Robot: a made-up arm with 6 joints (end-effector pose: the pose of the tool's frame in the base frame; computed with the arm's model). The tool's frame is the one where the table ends.
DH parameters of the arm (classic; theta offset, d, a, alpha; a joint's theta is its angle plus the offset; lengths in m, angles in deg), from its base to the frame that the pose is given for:
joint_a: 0 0.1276 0 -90
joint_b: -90 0 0.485 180
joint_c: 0 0 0 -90
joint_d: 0 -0.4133 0 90
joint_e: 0 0.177 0 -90
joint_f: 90 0 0 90
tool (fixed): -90 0 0 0
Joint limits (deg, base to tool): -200..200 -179.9..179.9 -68..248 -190..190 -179.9..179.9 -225..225
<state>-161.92 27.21 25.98 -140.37 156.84 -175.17</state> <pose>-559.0 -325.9 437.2 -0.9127 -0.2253 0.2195 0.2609</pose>
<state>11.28 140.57 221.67 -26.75 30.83 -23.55</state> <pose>472.9 -66.8 149.0 0.3902 -0.7344 0.3076 0.4623</pose>
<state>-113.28 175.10 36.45 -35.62 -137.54 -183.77</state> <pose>1.0 366.4 -551.3 0.4149 -0.5868 0.1136 0.6860</pose>
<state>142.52 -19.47 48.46 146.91 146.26 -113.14</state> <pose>-14.1 -176.0 1004.2 0.4905 0.3398 -0.7238 0.3465</pose>
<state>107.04 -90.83 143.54 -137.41 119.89 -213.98</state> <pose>116.6 -825.1 -145.6 0.9006 -0.0513 0.4283 0.0535</pose>
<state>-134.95 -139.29 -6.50 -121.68 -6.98 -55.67</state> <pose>409.5 278.7 165.6 0.1408 -0.3413 0.3036 0.8784</pose>
